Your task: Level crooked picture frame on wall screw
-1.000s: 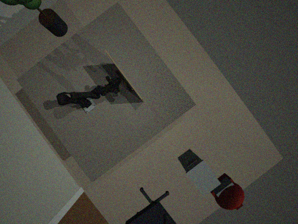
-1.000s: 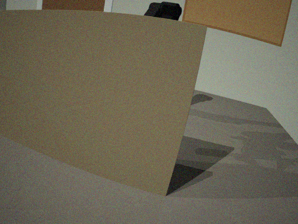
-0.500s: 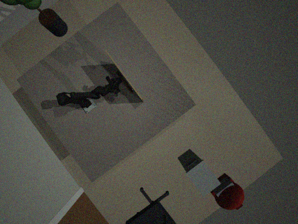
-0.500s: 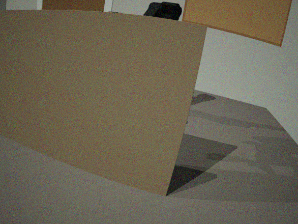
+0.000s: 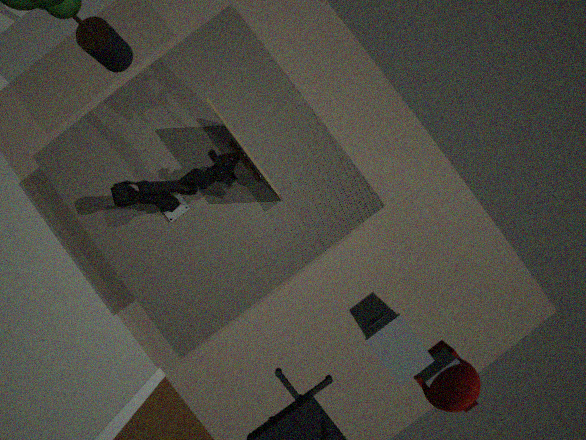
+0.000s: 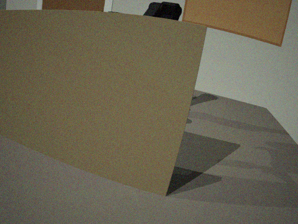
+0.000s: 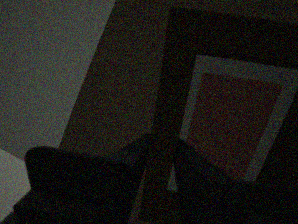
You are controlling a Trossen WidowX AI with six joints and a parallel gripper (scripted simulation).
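My gripper tip is now 5 cm above the picture frame, 2 cm to the left of it and 1 cm short of it. Round my gripper tip: wall panel (7 cm below, 2 cm ahead, 1 cm to the right).
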